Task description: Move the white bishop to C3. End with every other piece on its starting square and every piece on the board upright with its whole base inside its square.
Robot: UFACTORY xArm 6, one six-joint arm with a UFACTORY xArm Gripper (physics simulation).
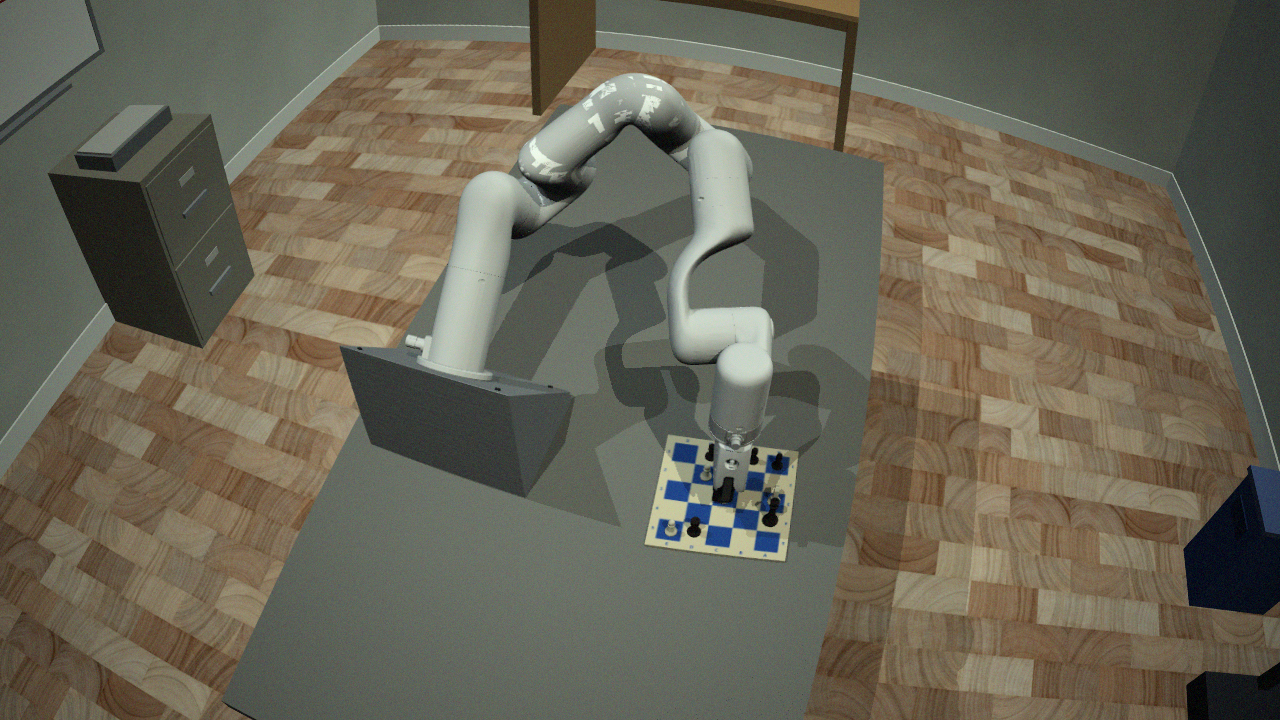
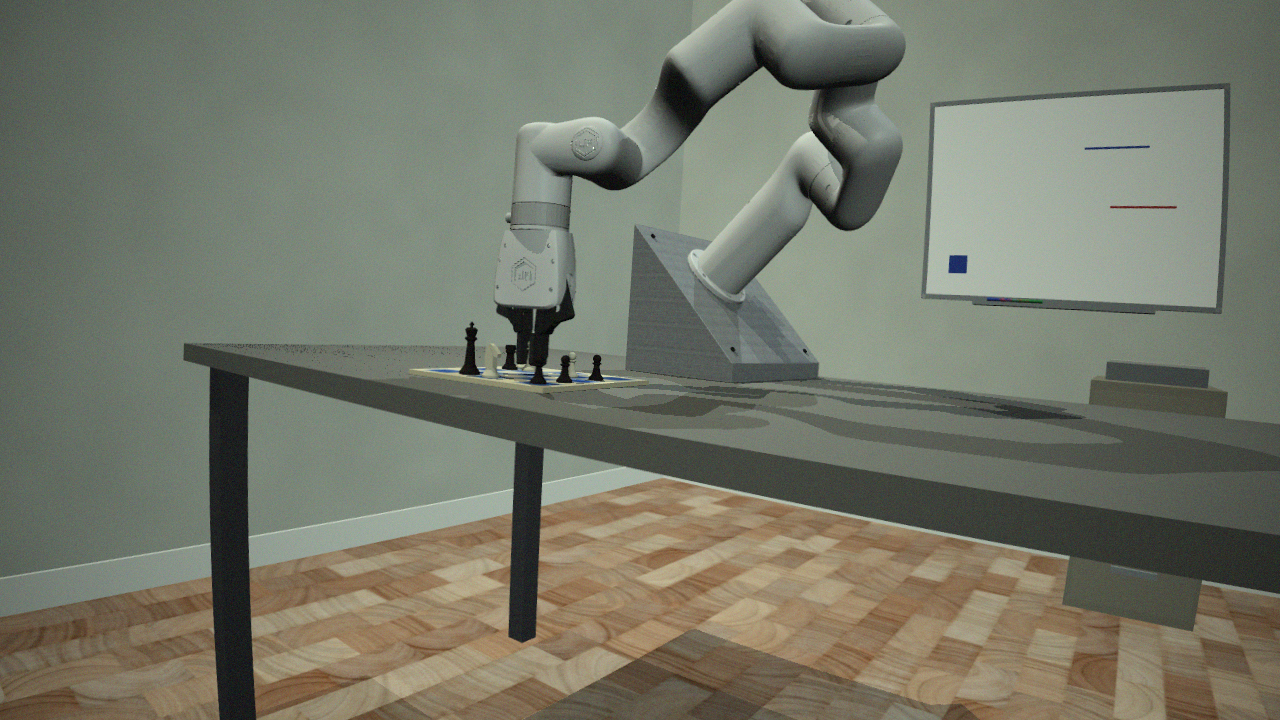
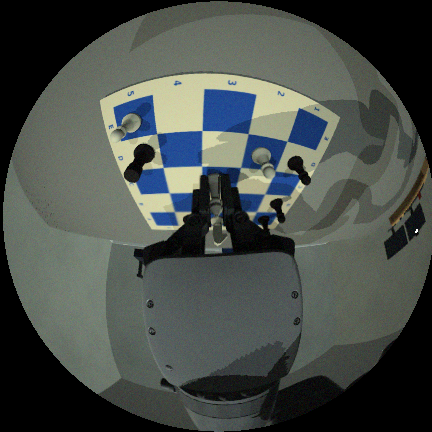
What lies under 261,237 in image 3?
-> My gripper.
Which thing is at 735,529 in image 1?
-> A chessboard.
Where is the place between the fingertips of my gripper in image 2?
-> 531,364
